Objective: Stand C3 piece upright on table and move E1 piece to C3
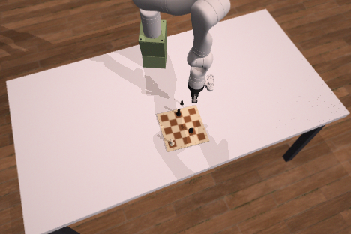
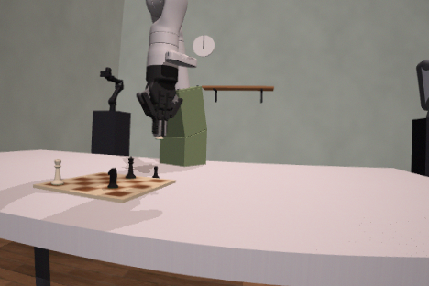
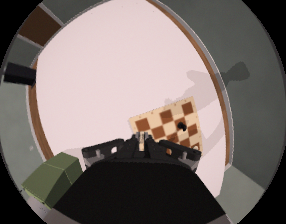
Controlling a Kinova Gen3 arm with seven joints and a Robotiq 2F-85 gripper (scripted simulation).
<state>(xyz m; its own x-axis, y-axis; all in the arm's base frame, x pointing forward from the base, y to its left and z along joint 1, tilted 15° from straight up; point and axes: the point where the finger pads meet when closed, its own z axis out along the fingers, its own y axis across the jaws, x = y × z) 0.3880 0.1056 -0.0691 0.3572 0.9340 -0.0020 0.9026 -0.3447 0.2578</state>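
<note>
The chessboard is 80 mm ahead of my hand, 80 mm to the right of it and 130 mm below it. Round my hand: white pawn: 10 mm below; black pawn: 60 mm behind, 40 mm to the right, 120 mm below; black piece: 80 mm to the right, 100 mm below.
</note>
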